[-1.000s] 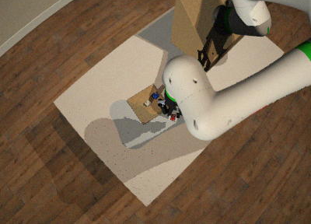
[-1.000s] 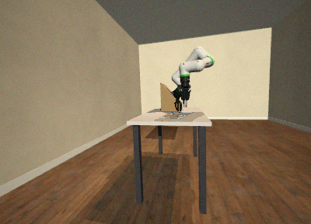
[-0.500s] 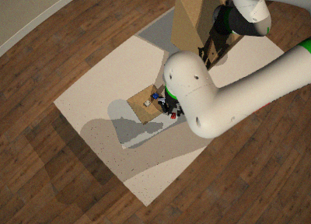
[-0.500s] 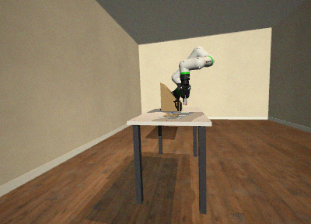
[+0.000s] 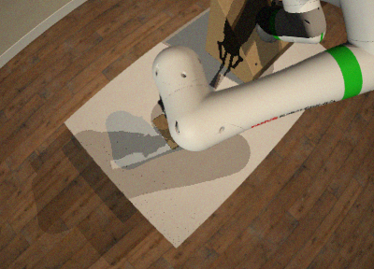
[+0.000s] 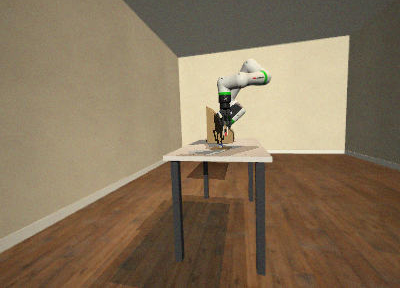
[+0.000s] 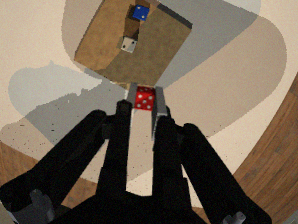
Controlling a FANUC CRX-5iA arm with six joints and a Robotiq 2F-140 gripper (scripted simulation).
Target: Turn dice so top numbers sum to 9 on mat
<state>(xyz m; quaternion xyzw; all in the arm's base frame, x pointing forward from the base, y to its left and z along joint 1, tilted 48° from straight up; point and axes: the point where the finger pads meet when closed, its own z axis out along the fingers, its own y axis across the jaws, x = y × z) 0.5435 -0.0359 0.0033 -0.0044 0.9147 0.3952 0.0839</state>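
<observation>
My gripper is now 4 cm past the white die, 4 cm to the left of it and 12 cm above it. The rest, counted from my hand: mat: 4 cm behind, 4 cm to the right, 14 cm below; blue die: 9 cm behind, 3 cm to the right, 12 cm below; red die: 2 cm below.
</observation>
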